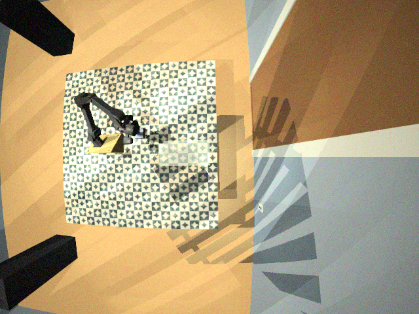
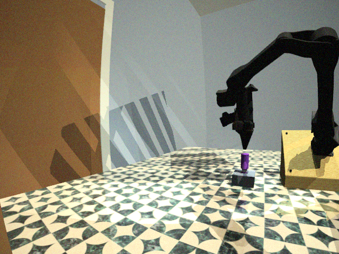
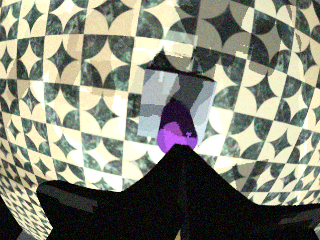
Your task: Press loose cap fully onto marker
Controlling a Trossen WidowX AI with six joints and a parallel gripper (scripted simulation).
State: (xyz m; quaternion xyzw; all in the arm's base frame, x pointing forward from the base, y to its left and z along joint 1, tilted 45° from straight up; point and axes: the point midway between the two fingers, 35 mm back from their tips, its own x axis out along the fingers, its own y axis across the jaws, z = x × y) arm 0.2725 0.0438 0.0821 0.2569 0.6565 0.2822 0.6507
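Now: the purple cap 4 cm below my gripper tip. From my gripper tip the other things lie so: grey holder block 10 cm below.
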